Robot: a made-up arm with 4 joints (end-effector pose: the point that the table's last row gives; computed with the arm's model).
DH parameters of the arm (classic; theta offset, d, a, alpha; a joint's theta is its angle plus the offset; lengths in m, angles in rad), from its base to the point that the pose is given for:
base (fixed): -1.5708 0.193 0 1.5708
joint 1: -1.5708 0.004 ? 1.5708
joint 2: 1.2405 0 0.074 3.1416
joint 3: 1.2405 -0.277 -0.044 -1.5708
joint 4: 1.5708 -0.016 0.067 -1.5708
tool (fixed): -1.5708 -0.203 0 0
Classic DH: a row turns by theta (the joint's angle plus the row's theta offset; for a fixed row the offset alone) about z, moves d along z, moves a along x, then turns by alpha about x.
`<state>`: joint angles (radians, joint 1 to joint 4).
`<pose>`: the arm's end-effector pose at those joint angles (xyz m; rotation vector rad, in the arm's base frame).
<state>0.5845 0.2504 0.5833 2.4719</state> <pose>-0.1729 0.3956 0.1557 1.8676 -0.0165 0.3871</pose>
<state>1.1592 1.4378 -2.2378 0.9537</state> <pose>-0.0137 0.2304 -0.2316 -0.0732 -1.2838 2.2718</pose>
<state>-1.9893 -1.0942 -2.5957 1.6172</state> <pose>0.1042 -0.1189 0.6618 -2.0233 -1.9065 -0.3588</pose>
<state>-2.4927 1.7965 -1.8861 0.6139</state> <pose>0.0449 -0.4202 0.3815 0.8369 -1.7817 -2.4365</pose>
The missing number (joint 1, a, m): 0.033
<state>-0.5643 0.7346 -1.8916 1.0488</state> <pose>-0.0577 0.4092 0.4559 0.5209 2.6580 -0.6568</pose>
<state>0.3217 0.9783 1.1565 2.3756</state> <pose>-0.1207 0.4270 0.3056 2.0476 -0.0471 0.2085</pose>
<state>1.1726 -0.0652 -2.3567 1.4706</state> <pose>0.0062 0.0877 -0.2970 0.1543 0.5663 -2.2254</pose>
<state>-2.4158 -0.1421 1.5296 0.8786</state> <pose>-0.0345 -0.3035 0.5682 -2.0346 1.6230 1.5693</pose>
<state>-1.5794 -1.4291 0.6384 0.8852</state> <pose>0.0462 0.1001 0.6704 1.3712 -2.2959 -0.8305</pose>
